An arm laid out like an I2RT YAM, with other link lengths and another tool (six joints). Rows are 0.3 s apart.
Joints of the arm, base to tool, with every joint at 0 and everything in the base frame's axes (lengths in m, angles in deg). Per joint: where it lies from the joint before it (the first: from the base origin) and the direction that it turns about. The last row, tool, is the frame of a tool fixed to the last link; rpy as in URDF.
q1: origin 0 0 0.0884 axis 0 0 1
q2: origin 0.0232 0.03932 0.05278 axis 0 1 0
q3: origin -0.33 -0.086 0 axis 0 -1 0
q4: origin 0.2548 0.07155 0.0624 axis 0 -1 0
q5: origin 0.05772 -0.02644 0.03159 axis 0 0 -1
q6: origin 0.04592 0 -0.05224 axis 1 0 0
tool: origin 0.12 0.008 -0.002 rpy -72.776 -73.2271 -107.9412
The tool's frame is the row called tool.
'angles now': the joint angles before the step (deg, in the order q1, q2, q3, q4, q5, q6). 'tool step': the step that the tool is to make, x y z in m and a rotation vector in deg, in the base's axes. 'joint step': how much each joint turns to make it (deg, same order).
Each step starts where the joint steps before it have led.
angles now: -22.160, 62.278, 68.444, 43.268, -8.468, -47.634
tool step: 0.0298, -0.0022, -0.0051, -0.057, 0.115, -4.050
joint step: 4.952, 4.216, 0.839, 2.619, 5.836, -6.889
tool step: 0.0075, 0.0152, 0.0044, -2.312, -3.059, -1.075
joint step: 4.434, 1.861, -0.321, 5.610, 2.401, -5.163
